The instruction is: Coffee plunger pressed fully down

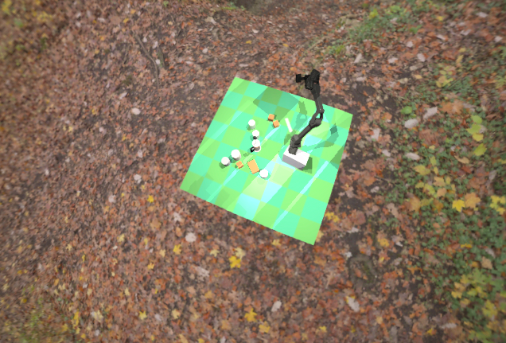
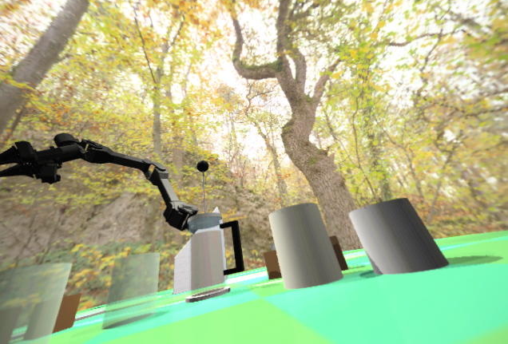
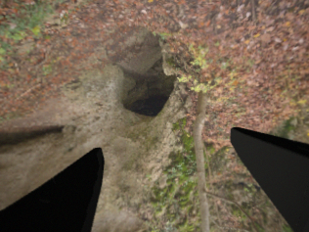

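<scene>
Now: gripper tip 29 cm short of the coffee press, 61 cm to the right of it and 29 cm above it.
</scene>
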